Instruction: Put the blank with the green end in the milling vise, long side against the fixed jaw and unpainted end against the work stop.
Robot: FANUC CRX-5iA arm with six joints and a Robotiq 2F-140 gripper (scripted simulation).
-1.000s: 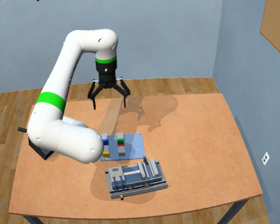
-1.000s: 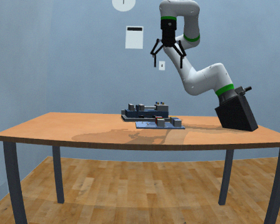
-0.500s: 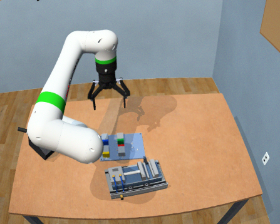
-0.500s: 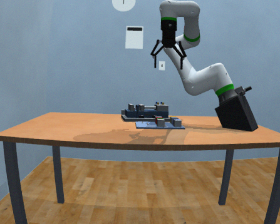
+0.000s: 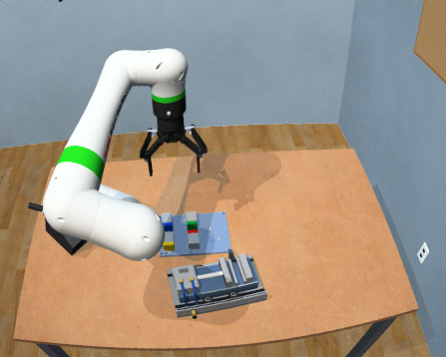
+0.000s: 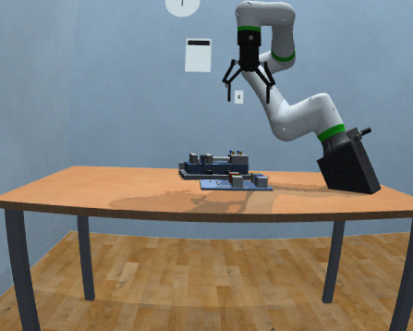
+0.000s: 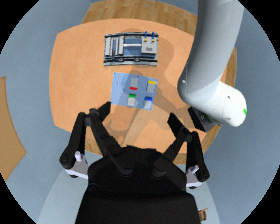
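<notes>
My gripper is now 300 mm above the green-ended blank, 50 mm to the right of it and 40 mm short of it. From my hand the other things lie so: yellow-ended blank: 300 mm below, 50 mm behind, 40 mm to the right; then red-ended blank: 300 mm below, 40 mm to the right, 40 mm ahead; then blue-ended blank: 300 mm below, 50 mm to the left, 50 mm behind.
</notes>
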